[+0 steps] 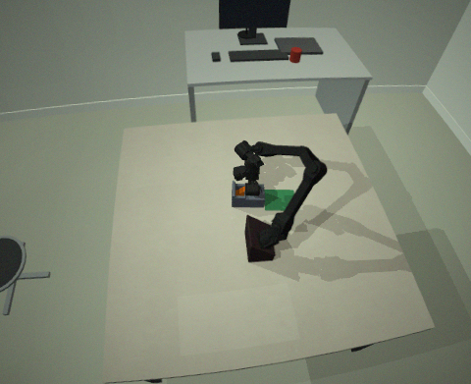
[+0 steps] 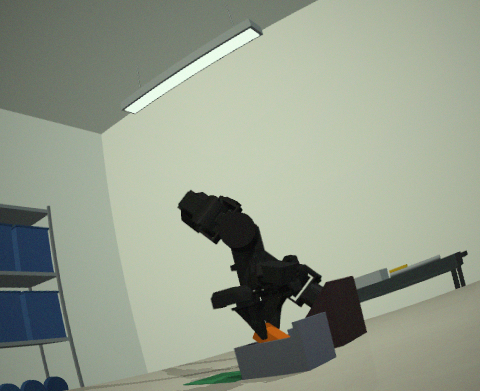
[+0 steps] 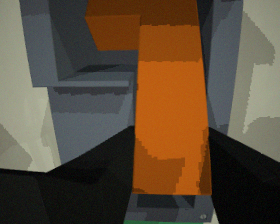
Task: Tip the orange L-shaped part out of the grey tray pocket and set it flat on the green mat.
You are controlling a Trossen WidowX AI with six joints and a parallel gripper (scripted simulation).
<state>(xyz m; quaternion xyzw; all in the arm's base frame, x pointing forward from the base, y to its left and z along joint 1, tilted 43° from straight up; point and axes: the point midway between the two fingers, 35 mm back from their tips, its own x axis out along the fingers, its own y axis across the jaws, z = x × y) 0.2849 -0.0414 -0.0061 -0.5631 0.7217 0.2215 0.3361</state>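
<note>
Now: gripper tip 5 cm past the green mat, 14 cm to the left of it and 8 cm above it. Also, from my gripper tip: orange L-shaped part 1 cm behind, 4 cm to the left, 3 cm below.
</note>
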